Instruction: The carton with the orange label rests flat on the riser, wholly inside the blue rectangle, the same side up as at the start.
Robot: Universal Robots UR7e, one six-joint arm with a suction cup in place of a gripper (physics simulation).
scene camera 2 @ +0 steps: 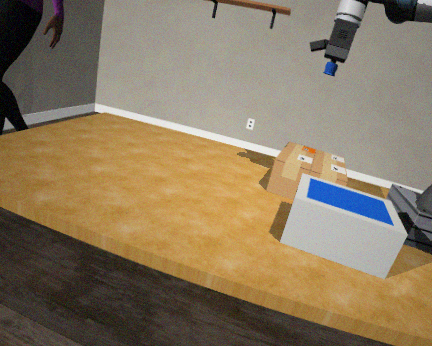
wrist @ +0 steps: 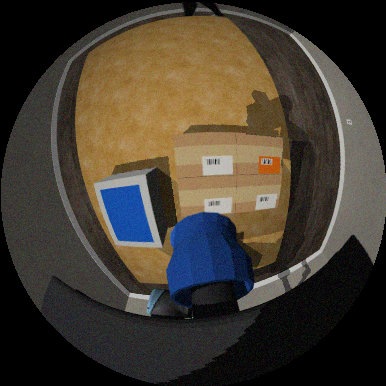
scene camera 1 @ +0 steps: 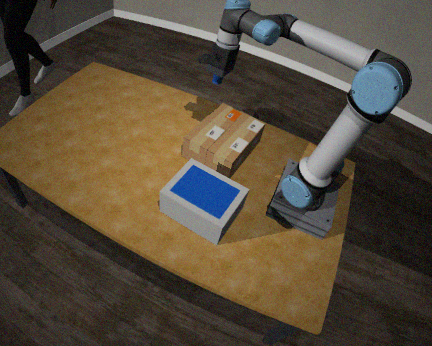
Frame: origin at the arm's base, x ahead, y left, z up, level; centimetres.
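Seen in the pictures: end effector, tool point: [scene camera 2: 328, 74] [wrist: 203, 240] [scene camera 1: 217, 81].
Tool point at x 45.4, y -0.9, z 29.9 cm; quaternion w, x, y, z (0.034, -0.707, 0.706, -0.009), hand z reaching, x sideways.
Observation:
Pixels of each thing's top centre, then the offset from my tool point to it. Level surfaces: height alone.
- carton with the orange label, middle of its top: [wrist: 262, 154] [scene camera 2: 300, 149] [scene camera 1: 224, 115] dz -28.4, dx +2.0, dy -19.2 cm
- riser, middle of its top: [scene camera 2: 348, 199] [wrist: 125, 216] [scene camera 1: 205, 190] dz -27.8, dx -13.3, dy +23.1 cm
- blue rectangle, middle of its top: [scene camera 2: 348, 199] [wrist: 125, 216] [scene camera 1: 205, 190] dz -27.8, dx -13.3, dy +23.1 cm
- wooden table, its level: dz -39.9 cm
The carton with the orange label [scene camera 1: 233, 115] [scene camera 2: 309, 149] [wrist: 250, 165] lies flat, label up, at the far corner of a tight block of cartons, touching its neighbours. The riser [scene camera 1: 187, 219] [scene camera 2: 340, 240] [wrist: 149, 210] is a light grey box beside the block. The blue rectangle [scene camera 1: 205, 191] [scene camera 2: 350, 201] [wrist: 127, 214] on its top is bare. My gripper [scene camera 1: 217, 79] [scene camera 2: 330, 69] [wrist: 210, 255], a blue suction cup, is open, with no carton on it. It hangs well above the cartons; its tip is tilted in scene camera 2.
Several white-labelled cartons [scene camera 1: 215, 132] [scene camera 2: 302, 159] [wrist: 217, 165] make up the rest of the block. The arm's base [scene camera 1: 320, 217] stands on the wooden table [scene camera 1: 100, 150] [scene camera 2: 150, 200] [wrist: 150, 75], beyond the riser. A person [scene camera 1: 17, 55] [scene camera 2: 15, 45] stands beyond the table.

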